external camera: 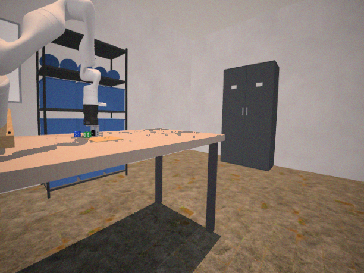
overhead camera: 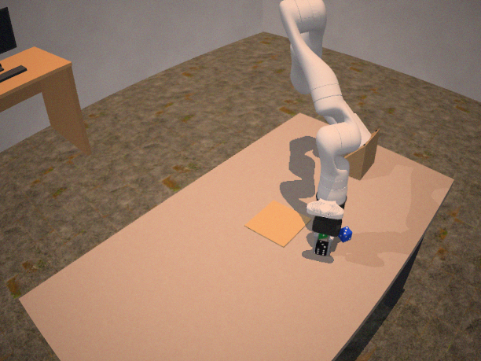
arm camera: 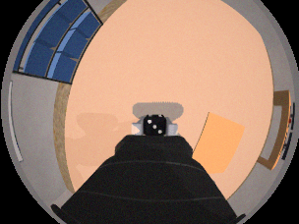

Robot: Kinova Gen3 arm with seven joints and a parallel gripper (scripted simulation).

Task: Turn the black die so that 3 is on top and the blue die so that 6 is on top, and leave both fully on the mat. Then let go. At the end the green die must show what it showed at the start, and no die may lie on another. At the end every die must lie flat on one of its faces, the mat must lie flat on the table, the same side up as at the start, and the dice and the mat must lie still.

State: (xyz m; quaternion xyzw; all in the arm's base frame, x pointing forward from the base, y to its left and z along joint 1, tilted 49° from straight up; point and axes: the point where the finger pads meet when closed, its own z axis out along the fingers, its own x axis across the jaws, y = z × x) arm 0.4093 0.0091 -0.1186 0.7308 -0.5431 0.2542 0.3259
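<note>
Right now my hand is 2 cm past the orange mat, 16 cm to the left of it and 2 cm above it. Also, from my hand: blue die 8 cm behind, 3 cm to the left; then black die right at my hand; then green die 5 cm behind, 3 cm to the right.
</note>
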